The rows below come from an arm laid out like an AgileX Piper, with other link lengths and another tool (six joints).
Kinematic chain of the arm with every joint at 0, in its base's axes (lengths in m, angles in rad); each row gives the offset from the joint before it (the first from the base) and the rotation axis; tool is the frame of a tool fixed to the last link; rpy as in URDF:
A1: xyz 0 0 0.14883 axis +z
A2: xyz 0 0 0 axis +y
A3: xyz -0.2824 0 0.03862 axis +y
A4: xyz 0.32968 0 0.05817 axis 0.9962 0 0.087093
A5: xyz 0 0 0 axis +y
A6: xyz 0.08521 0 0.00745 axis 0.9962 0 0.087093
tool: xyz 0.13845 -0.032 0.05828 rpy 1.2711 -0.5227 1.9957
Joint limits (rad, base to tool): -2.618..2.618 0..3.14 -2.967..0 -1.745..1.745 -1.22..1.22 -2.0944..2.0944
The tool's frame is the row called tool.
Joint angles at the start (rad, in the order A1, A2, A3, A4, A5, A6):
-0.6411 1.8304 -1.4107 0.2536 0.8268 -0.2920
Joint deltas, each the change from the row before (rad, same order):
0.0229 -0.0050 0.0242 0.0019 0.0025 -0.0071
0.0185 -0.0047 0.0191 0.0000 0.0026 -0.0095
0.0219 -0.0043 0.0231 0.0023 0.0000 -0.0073
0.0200 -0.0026 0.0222 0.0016 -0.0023 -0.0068
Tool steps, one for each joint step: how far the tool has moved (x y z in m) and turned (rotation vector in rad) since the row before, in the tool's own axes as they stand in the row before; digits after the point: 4 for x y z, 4 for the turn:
0.0040 -0.0149 0.0088 0.0331 -0.0014 -0.0132
0.0036 -0.0117 0.0068 0.0275 -0.0020 -0.0158
0.0039 -0.0136 0.0086 0.0298 -0.0008 -0.0136
0.0028 -0.0125 0.0086 0.0270 -0.0017 -0.0126

